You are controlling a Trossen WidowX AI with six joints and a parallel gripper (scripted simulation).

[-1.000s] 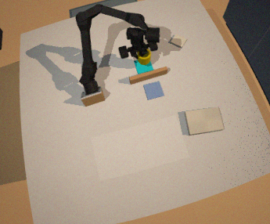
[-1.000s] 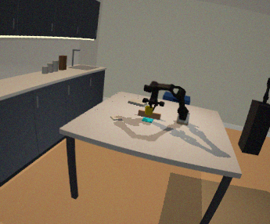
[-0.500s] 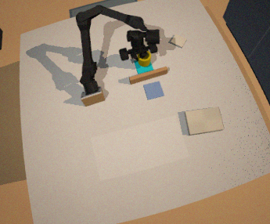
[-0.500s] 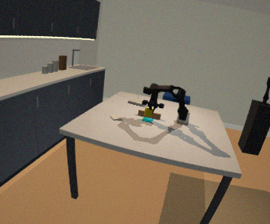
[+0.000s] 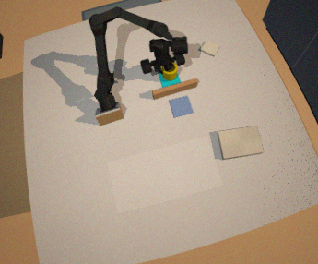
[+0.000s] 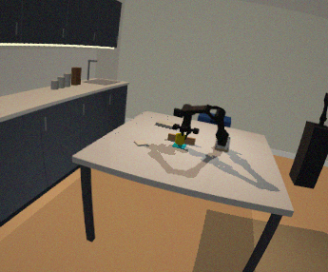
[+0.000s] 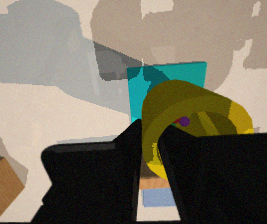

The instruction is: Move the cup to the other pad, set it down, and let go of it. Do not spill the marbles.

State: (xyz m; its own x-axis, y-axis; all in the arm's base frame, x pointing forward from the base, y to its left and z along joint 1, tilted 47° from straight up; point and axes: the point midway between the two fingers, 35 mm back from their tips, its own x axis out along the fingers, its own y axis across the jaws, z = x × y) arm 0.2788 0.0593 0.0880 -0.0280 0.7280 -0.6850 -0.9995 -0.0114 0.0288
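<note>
Now: the wooden bar 3 cm ahead of my gripper tip, 8 cm to the right of it and 4 cm below it. From my gripper tip the other things lie so: yellow cup: 2 cm ahead; beige tile: 28 cm ahead, 11 cm to the left, 5 cm below; blue pad: 3 cm ahead, 16 cm to the right, 6 cm below.
</note>
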